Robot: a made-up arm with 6 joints. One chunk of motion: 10 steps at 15 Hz.
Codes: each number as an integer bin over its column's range. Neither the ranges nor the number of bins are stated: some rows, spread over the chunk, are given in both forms.
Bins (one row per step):
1: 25 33 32 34 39 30
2: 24 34 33 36 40 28
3: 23 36 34 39 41 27
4: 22 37 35 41 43 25
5: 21 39 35 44 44 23
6: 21 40 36 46 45 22
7: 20 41 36 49 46 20
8: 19 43 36 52 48 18
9: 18 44 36 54 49 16
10: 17 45 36 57 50 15
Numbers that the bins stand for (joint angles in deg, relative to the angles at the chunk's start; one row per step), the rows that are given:
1: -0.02 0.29 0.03 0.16 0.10 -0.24
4: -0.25 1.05 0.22 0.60 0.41 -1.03
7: -0.41 1.81 0.29 1.11 0.65 -1.83
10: -0.65 2.57 0.29 1.62 0.97 -2.62
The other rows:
2: -0.10 0.48 0.10 0.29 0.17 -0.56
3: -0.17 0.86 0.16 0.48 0.25 -0.71
5: -0.33 1.43 0.22 0.79 0.49 -1.35
6: -0.33 1.62 0.29 0.92 0.57 -1.51
8: -0.49 2.19 0.29 1.30 0.81 -2.14
9: -0.57 2.38 0.29 1.43 0.89 -2.46

